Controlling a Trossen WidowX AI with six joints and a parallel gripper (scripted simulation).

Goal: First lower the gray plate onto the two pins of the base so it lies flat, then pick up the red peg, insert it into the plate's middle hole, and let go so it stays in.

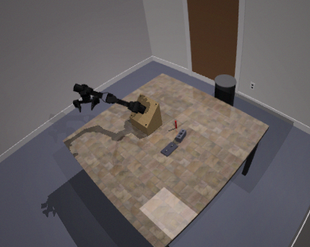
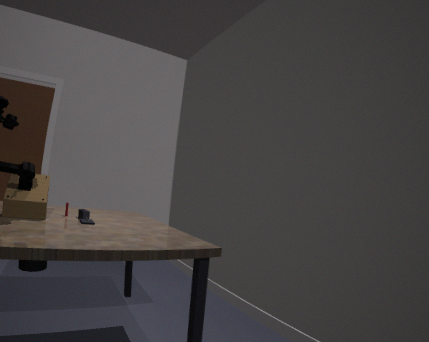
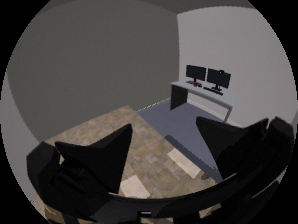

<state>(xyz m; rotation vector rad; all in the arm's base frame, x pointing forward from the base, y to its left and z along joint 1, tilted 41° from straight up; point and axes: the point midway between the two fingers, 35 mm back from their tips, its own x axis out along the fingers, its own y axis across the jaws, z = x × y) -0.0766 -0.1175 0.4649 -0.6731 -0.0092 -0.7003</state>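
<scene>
My gripper tip is 400 mm short of the gray plate, 480 mm to the right of it and 390 mm above it. Round my gripper tip: red peg (300 mm ahead, 530 mm to the left, 390 mm below); then dark base (400 mm ahead, 340 mm to the left, 420 mm below).
</scene>
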